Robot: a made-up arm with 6 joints.
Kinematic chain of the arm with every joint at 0, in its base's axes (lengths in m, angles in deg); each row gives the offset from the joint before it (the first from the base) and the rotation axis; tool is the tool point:
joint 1: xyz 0 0 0.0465 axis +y
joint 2: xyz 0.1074 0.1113 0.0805 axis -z
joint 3: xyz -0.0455 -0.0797 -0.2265 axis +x
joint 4: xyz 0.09 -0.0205 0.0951 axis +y
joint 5: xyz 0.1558 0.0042 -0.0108 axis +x
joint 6: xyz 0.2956 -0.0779 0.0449 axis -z
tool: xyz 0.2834 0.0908 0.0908
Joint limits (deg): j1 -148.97..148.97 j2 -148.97..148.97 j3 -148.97..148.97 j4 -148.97..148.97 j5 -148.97..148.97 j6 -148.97..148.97
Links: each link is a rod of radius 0.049 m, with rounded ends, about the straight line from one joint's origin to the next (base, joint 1, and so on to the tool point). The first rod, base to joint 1, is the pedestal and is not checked.
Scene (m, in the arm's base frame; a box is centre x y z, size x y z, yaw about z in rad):
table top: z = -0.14
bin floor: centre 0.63 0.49 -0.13 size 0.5 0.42 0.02 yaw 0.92
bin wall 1: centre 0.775 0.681 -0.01 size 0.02 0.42 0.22 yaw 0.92
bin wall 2: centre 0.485 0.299 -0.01 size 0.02 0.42 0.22 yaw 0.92
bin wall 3: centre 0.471 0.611 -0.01 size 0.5 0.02 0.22 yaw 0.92
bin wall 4: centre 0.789 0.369 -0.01 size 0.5 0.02 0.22 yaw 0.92
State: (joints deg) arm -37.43 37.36 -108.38 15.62 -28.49 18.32
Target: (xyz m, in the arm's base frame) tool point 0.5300 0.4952 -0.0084
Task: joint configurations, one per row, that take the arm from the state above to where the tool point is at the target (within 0.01 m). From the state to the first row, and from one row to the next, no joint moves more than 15 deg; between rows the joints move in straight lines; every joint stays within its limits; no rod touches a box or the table.
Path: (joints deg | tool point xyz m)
1: -37.59 31.34 -101.19 8.52 -24.11 4.88 | 0.7475 -0.2899 0.3774
2: -37.75 25.33 -94.00 1.41 -19.72 -8.56 | 0.8081 -0.1342 0.3706
3: -37.90 19.31 -86.82 -5.69 -15.34 -22.00 | 0.8217 0.0451 0.3568
4: -38.06 13.29 -79.63 -12.79 -10.96 -35.44 | 0.7776 0.2266 0.3354
5: -38.22 7.27 -72.44 -19.90 -6.57 -48.88 | 0.6762 0.3847 0.3063
6: -38.38 1.26 -65.25 -27.00 -2.19 -62.31 | 0.5300 0.4952 0.2719
7: -30.35 -1.31 -70.21 -27.54 -3.69 -67.96 | 0.5453 0.5001 0.1284
8: -22.31 -3.89 -75.17 -28.08 -5.19 -73.61 | 0.5300 0.4952 -0.0085

